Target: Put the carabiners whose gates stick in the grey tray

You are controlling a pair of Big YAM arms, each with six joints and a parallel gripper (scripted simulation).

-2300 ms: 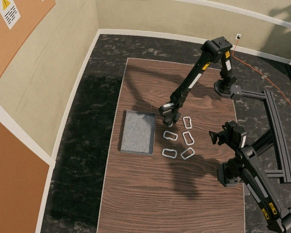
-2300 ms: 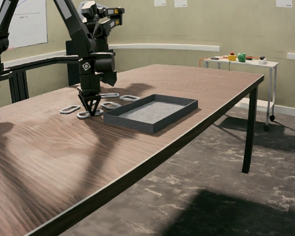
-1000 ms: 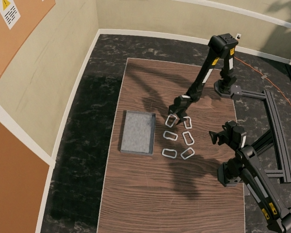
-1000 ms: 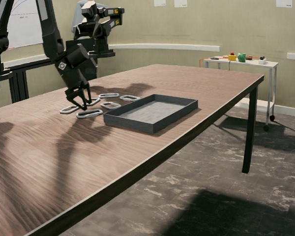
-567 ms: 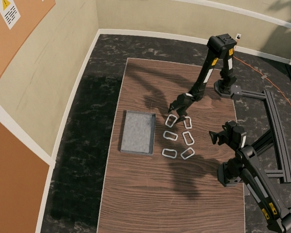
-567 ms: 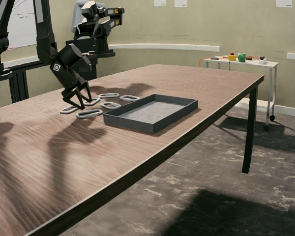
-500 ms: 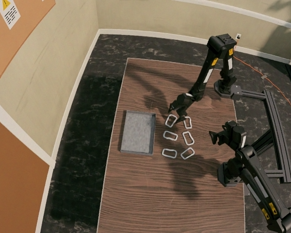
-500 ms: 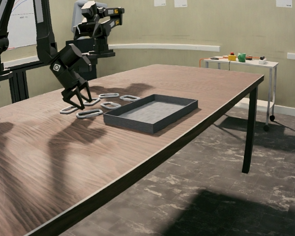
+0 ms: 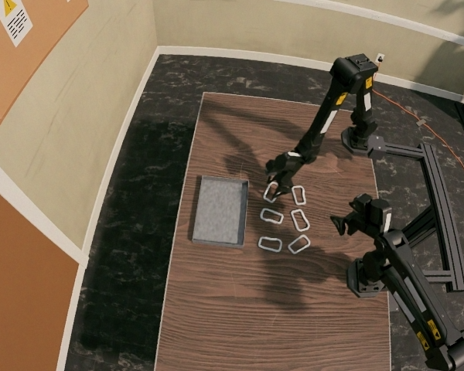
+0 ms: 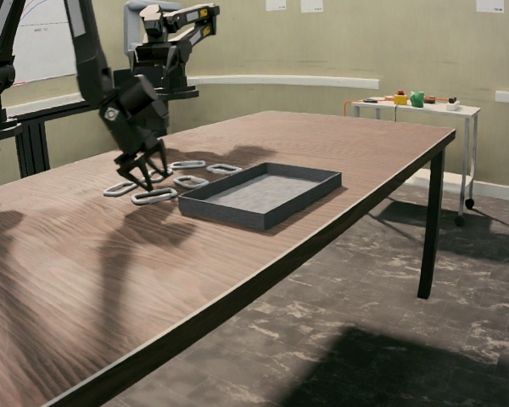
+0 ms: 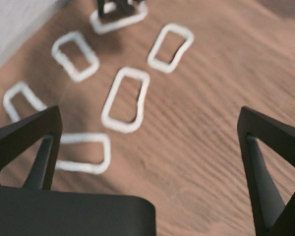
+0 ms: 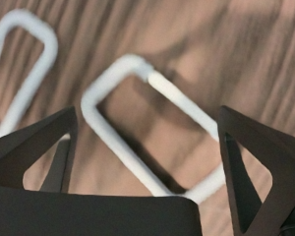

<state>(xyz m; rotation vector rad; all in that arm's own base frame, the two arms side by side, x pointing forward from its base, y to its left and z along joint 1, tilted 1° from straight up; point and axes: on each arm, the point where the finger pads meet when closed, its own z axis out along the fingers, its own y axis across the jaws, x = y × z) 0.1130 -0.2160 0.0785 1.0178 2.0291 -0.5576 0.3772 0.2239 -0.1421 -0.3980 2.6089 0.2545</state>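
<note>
Right now my right hand is 190 mm short of the grey tray, 120 mm to the right of it and 30 mm above it.
</note>
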